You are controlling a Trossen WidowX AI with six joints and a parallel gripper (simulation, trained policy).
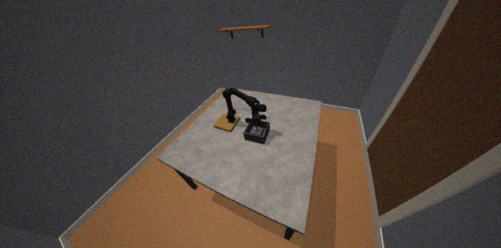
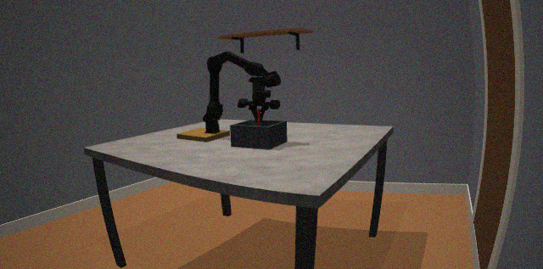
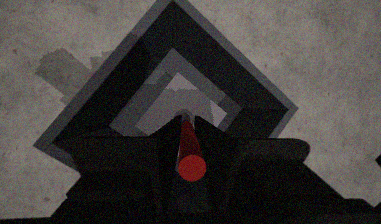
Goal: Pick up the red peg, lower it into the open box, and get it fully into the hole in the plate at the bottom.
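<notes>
Right now my gripper tip is 20 mm below the red peg, 10 mm to the right of it and 10 mm past it. Also, from my gripper tip: dark box (70 mm below); then light grey plate (60 mm below).
</notes>
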